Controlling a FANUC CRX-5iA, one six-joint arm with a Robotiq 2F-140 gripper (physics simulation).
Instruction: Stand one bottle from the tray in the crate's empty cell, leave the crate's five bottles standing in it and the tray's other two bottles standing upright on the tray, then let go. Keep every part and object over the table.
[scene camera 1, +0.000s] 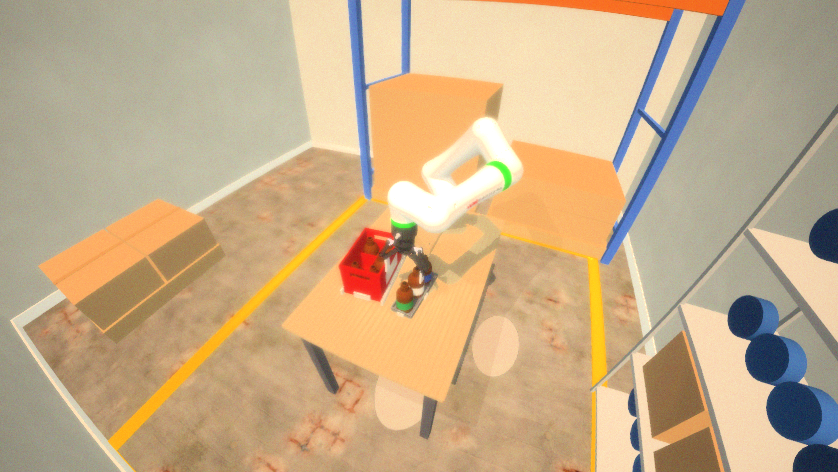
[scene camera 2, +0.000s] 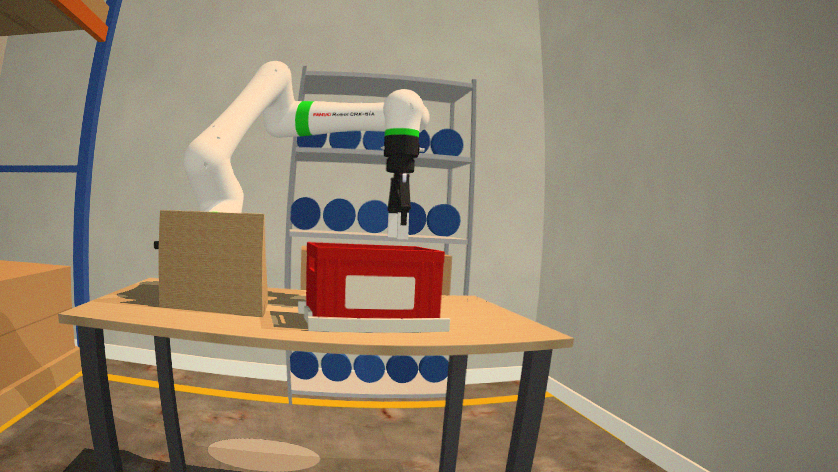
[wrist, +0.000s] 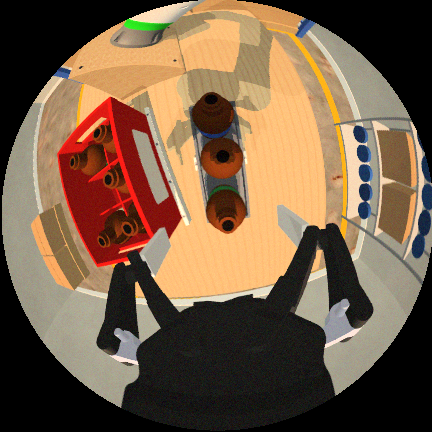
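Pixels of known places: gripper, fingertip midpoint: (scene camera 1: 404, 275) (scene camera 2: 397, 238) (wrist: 221, 226); arm's base, origin of the base link: (scene camera 2: 211, 254) (wrist: 135, 36).
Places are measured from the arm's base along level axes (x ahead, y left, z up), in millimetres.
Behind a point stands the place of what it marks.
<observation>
My gripper (scene camera 1: 403, 265) {x 489, y 149, z 60 mm} (scene camera 2: 398, 227) {x 489, y 149, z 60 mm} (wrist: 221, 226) {x 489, y 149, z 60 mm} is open and empty, fingers wide apart, above the tray's bottles and the crate's near side. Three brown bottles stand upright in a row on the grey tray (scene camera 1: 401, 313) {x 548, y 167, z -112 mm} (wrist: 244, 192) {x 489, y 205, z -115 mm}: one with a green label (scene camera 1: 404, 297) {x 529, y 172, z -21 mm} (wrist: 226, 210) {x 485, y 157, z 15 mm}, a white-labelled one (scene camera 1: 416, 282) {x 434, y 176, z -22 mm} (wrist: 222, 157) {x 408, y 161, z 30 mm} in the middle, and a blue-labelled one (scene camera 1: 427, 272) {x 345, y 185, z -38 mm} (wrist: 212, 114) {x 338, y 156, z 4 mm}. The red crate (scene camera 1: 363, 284) {x 542, y -24, z -38 mm} (scene camera 2: 328, 293) {x 321, y -175, z -50 mm} (wrist: 169, 212) {x 495, y 48, z -49 mm} holds five brown bottles; in the wrist view its middle cell on the side away from the tray is empty. The crate wall hides its bottles in scene camera 2.
White guide strips (scene camera 2: 375, 324) {x 421, y -167, z -112 mm} (wrist: 167, 167) {x 406, y 42, z -105 mm} edge the crate on the wooden table (scene camera 1: 363, 340) {x 725, y 93, z -130 mm} (scene camera 2: 498, 328) {x 707, y -103, z -130 mm}. A brown box-like panel (scene camera 2: 211, 263) {x 28, y -102, z -13 mm} stands on the table between the crate and the arm's base. A shelf unit (scene camera 2: 470, 175) and blue rack (scene camera 1: 358, 117) stand beyond the table.
</observation>
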